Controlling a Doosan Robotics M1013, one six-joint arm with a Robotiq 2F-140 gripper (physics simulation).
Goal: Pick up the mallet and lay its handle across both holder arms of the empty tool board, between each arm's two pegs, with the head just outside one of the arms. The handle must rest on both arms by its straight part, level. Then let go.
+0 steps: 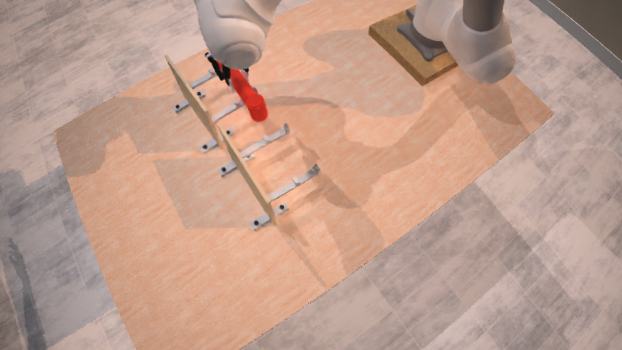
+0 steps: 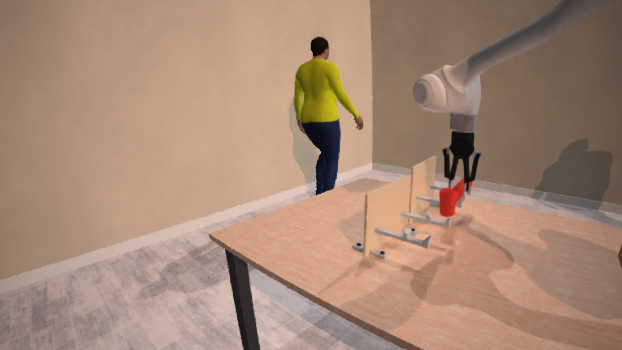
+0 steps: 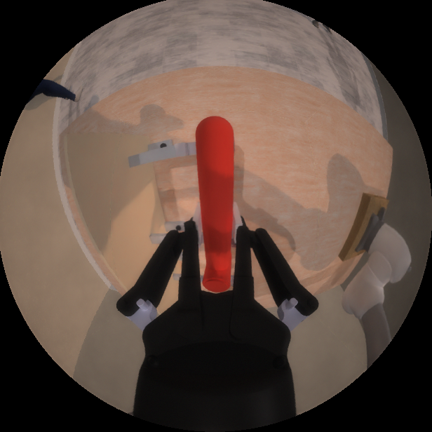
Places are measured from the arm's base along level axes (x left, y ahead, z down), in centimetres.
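Where they show: gripper, between the fingertips: point(image 1: 239, 86); arm's base, origin of its link: point(image 1: 429, 37).
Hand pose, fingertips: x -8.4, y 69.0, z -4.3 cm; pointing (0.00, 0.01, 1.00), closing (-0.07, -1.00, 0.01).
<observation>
Each offset is from my fingertips to the centre of the thing. Level surfaces: height alone.
The red mallet {dy +0.0, dx +0.3, dz -2.7 cm} point(image 1: 247, 92) point(image 2: 447, 202) point(image 3: 216, 190) is held about level, its cylindrical head toward the nearer board. My gripper point(image 1: 243, 87) point(image 2: 459, 189) point(image 3: 216, 209) points down and is shut on its handle. The handle runs across over the two grey holder arms of the farther board {dy +8.4, dx -1.1, dz -1.5 cm} point(image 1: 192, 97) point(image 2: 423, 182). The head is beyond that board's nearer arm point(image 1: 227, 111) point(image 2: 427, 200). The handle, gripper and head hide parts of these arms, so I cannot tell whether the handle touches them or sits between the pegs. No tool shows on either board.
The nearer board {dy +4.9, dx +27.5, dz -0.8 cm} point(image 1: 247, 172) point(image 2: 390, 210) stands in line with the farther one, its two arms pointing toward the robot's side. The robot base sits on a wooden block point(image 1: 424, 77) point(image 3: 356, 225). A person in a yellow top point(image 2: 318, 90) stands beyond the table {dz +8.4 cm} point(image 2: 280, 235).
</observation>
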